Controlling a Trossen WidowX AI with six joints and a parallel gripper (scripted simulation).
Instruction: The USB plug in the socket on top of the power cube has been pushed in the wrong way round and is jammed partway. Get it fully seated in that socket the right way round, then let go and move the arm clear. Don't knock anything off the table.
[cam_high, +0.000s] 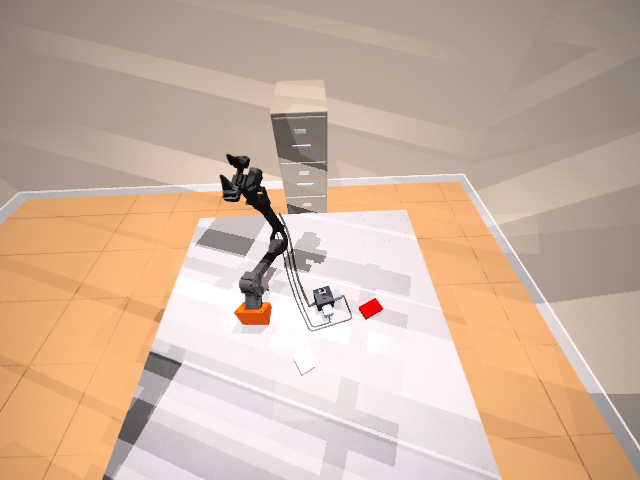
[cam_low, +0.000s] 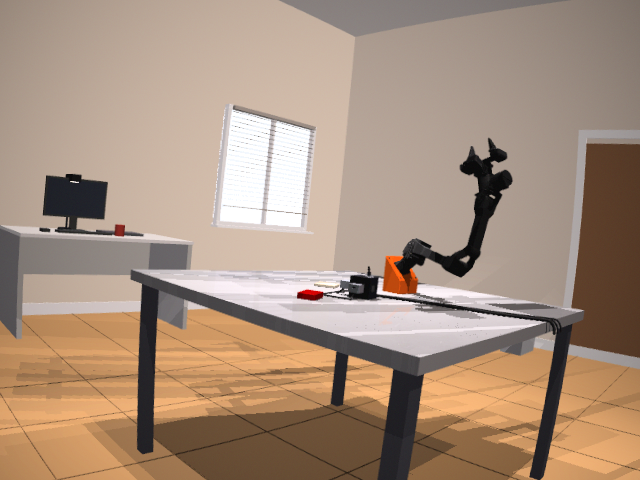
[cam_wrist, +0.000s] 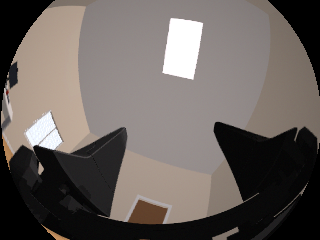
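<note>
My gripper tip is now 52 cm above the USB plug, 30 cm short of it and 25 cm to the left of it. The rest, counted from my gripper tip: pad 61 cm below, 51 cm to the right, 20 cm ahead; then red block 60 cm below, 51 cm ahead, 33 cm to the right.
</note>
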